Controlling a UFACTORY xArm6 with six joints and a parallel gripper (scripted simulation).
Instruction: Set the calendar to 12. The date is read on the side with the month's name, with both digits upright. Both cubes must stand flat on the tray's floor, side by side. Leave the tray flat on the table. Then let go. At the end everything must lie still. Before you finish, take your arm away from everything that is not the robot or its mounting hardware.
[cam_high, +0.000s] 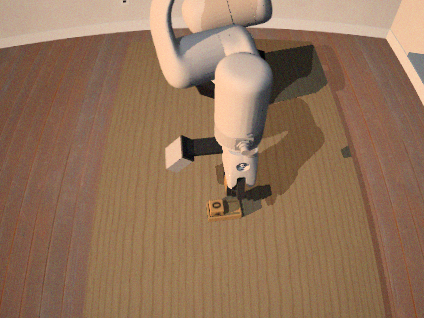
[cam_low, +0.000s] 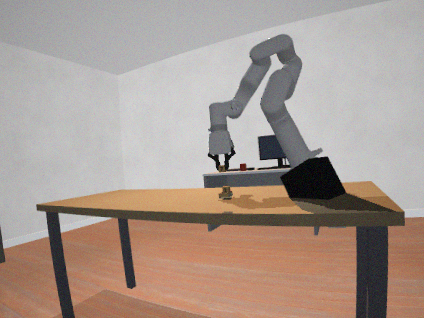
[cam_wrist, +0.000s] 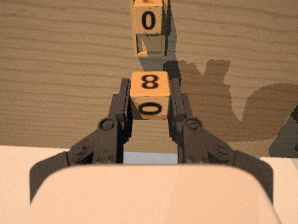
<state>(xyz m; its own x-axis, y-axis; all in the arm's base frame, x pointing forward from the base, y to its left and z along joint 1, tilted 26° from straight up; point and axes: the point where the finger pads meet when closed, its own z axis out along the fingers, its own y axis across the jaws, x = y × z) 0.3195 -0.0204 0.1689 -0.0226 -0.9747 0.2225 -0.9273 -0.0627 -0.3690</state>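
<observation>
Right now my hand is 3 cm to the left of the number cube and 12 cm above it. Round my hand: tray: 1 cm to the right, 13 cm below.
</observation>
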